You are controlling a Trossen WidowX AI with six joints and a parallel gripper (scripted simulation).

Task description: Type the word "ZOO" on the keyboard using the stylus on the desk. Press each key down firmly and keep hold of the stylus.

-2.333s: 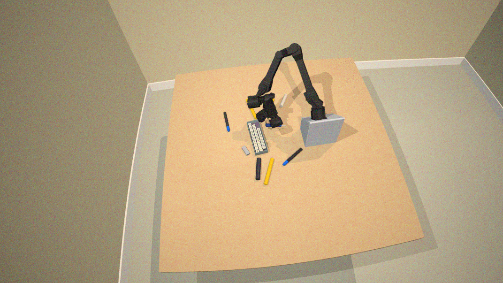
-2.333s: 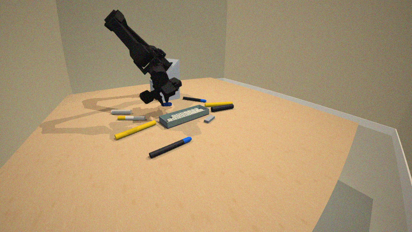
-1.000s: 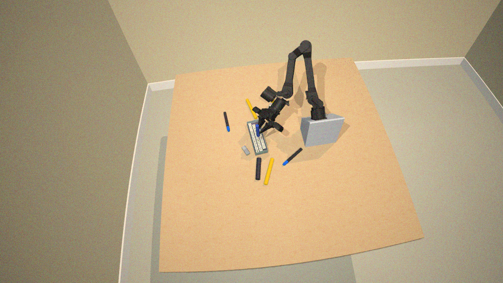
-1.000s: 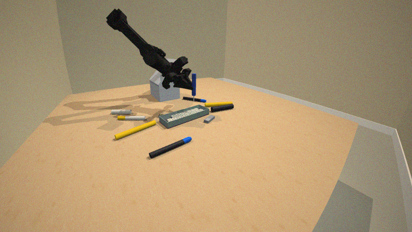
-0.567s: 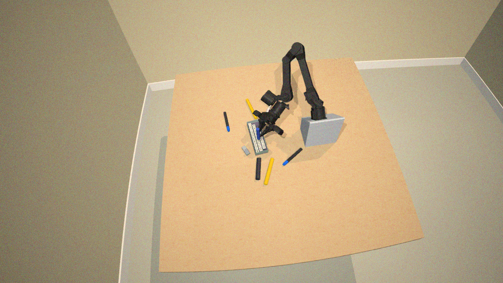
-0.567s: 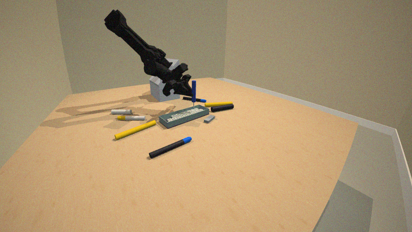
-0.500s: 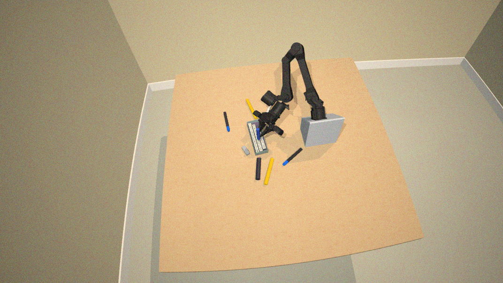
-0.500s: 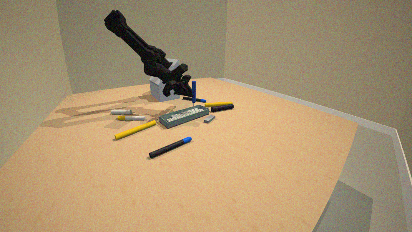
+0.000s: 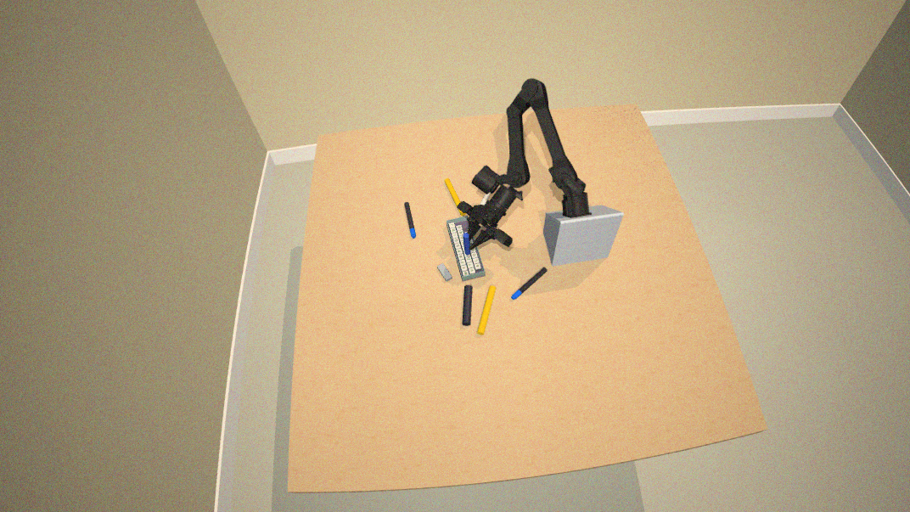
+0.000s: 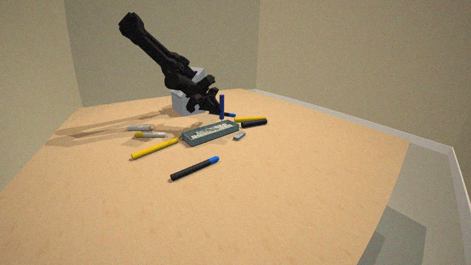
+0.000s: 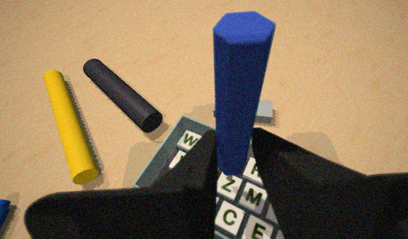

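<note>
My gripper tip is now 80 mm to the left of the O key and 70 mm above it. The rest, counted from my gripper tip: grey block 80 mm ahead, 20 mm to the left, 80 mm below; K key 100 mm to the right, 70 mm below; blue hexagonal stylus 20 mm below.
</note>
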